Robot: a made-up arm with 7 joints. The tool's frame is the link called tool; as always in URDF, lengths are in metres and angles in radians. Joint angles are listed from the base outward.
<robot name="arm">
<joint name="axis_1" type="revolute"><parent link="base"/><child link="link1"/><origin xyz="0.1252 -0.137 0.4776" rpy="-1.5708 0 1.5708"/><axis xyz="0 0 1"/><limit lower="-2.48" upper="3.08"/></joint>
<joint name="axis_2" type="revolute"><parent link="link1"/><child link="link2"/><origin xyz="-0.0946 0.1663 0.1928" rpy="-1.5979 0.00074 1.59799"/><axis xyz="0 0 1"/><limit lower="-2.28" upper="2.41"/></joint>
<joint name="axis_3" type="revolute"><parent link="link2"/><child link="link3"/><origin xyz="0.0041 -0.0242 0.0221" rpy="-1.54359 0 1.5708"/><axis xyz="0 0 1"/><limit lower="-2.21" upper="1.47"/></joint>
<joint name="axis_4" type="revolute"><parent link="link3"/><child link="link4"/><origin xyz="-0.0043 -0.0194 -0.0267" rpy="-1.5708 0 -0.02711"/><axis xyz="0 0 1"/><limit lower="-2.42" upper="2.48"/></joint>
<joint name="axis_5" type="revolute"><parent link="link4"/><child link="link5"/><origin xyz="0.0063 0.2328 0.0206" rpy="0.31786 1.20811 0.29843"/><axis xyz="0 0 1"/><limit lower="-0.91" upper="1.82"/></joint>
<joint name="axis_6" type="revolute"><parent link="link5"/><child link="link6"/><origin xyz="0.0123 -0.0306 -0.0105" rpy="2.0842 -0.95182 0.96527"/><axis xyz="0 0 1"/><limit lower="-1.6" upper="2.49"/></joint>
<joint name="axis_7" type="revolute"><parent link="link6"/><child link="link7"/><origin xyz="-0.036 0.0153 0.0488" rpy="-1.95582 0.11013 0.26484"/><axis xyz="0 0 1"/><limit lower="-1.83" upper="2.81"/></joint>
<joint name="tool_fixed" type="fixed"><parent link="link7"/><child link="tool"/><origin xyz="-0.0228 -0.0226 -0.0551" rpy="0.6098 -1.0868 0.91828"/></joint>
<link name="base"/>
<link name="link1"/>
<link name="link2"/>
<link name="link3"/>
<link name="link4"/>
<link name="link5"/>
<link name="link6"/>
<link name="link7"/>
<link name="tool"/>
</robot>
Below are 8 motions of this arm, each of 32 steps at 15 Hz.
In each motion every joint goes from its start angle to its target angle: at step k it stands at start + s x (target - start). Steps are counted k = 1, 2, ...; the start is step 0. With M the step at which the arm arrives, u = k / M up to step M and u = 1 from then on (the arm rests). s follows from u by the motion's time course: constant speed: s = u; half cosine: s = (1 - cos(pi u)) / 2; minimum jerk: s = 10 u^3 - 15 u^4 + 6 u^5.
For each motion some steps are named. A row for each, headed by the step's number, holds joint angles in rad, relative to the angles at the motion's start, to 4 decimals.
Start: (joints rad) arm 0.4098 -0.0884 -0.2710 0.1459 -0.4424 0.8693 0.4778
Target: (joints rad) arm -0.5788 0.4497 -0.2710 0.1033 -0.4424 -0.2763 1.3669
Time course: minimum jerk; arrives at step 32
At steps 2, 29, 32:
2: -0.0022 0.0012 0.0000 -0.0001 0.0000 -0.0025 0.0020
29: -0.9816 0.5343 0.0000 -0.0423 0.0000 -1.1374 0.8828
32: -0.9886 0.5381 0.0000 -0.0426 0.0000 -1.1456 0.8891

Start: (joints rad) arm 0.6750 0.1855 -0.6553 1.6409 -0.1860 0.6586 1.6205
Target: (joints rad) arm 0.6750 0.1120 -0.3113 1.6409 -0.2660 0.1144 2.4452
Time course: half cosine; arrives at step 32
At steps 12, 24, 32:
12: 0.0000 -0.0227 0.1062 0.0000 -0.0247 -0.1680 0.2546
24: 0.0000 -0.0627 0.2936 0.0000 -0.0683 -0.4645 0.7039
32: 0.0000 -0.0735 0.3440 0.0000 -0.0800 -0.5442 0.8247

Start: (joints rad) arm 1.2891 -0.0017 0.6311 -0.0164 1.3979 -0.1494 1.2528
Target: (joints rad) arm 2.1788 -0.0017 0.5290 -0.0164 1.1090 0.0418 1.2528
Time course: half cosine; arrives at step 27
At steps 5, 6, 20, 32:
5: 0.0732 0.0000 -0.0084 0.0000 -0.0238 0.0157 0.0000
6: 0.1041 0.0000 -0.0119 0.0000 -0.0338 0.0224 0.0000
20: 0.7501 0.0000 -0.0861 0.0000 -0.2436 0.1612 0.0000
32: 0.8897 0.0000 -0.1021 0.0000 -0.2889 0.1912 0.0000

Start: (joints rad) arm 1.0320 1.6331 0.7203 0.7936 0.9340 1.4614 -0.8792
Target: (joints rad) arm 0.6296 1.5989 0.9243 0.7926 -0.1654 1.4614 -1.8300
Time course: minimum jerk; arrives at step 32
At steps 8, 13, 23, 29, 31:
8: -0.0417 -0.0035 0.0211 -0.0001 -0.1138 0.0000 -0.0984
13: -0.1321 -0.0112 0.0670 -0.0003 -0.3609 0.0000 -0.3121
23: -0.3464 -0.0294 0.1756 -0.0009 -0.9464 0.0000 -0.8185
29: -0.3995 -0.0340 0.2025 -0.0010 -1.0916 0.0000 -0.9440
31: -0.4023 -0.0342 0.2039 -0.0010 -1.0991 0.0000 -0.9505

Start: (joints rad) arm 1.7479 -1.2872 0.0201 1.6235 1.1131 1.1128 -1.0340
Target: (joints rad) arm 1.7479 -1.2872 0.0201 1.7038 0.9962 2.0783 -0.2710
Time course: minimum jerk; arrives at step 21
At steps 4, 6, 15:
4: 0.0000 0.0000 0.0000 0.0041 -0.0059 0.0491 0.0388
6: 0.0000 0.0000 0.0000 0.0116 -0.0169 0.1397 0.1104
15: 0.0000 0.0000 0.0000 0.0687 -0.1000 0.8258 0.6526

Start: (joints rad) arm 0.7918 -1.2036 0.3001 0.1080 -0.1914 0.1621 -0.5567
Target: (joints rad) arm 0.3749 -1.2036 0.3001 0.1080 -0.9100 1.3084 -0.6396
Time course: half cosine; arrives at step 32
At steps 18, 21, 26, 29, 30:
18: -0.2491 0.0000 0.0000 0.0000 -0.4294 0.6850 -0.0495
21: -0.3067 0.0000 0.0000 0.0000 -0.5287 0.8433 -0.0610
26: -0.3818 0.0000 0.0000 0.0000 -0.6580 1.0497 -0.0759
29: -0.4079 0.0000 0.0000 0.0000 -0.7031 1.1216 -0.0811
30: -0.4129 0.0000 0.0000 0.0000 -0.7117 1.1353 -0.0821

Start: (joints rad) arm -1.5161 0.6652 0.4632 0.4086 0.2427 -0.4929 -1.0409
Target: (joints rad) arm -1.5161 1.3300 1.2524 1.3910 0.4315 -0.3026 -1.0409
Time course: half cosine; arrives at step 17
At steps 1, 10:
1: 0.0000 0.0057 0.0067 0.0084 0.0016 0.0016 0.0000
10: 0.0000 0.4234 0.5026 0.6256 0.1202 0.1212 0.0000

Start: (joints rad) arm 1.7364 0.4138 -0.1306 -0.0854 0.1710 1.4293 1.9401
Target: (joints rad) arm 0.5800 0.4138 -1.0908 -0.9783 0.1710 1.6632 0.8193
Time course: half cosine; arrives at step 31
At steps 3, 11, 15, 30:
3: -0.0265 0.0000 -0.0220 -0.0205 0.0000 0.0054 -0.0257
11: -0.3236 0.0000 -0.2687 -0.2498 0.0000 0.0654 -0.3136
15: -0.5489 0.0000 -0.4558 -0.4238 0.0000 0.1110 -0.5320
30: -1.1534 0.0000 -0.9577 -0.8906 0.0000 0.2333 -1.1179

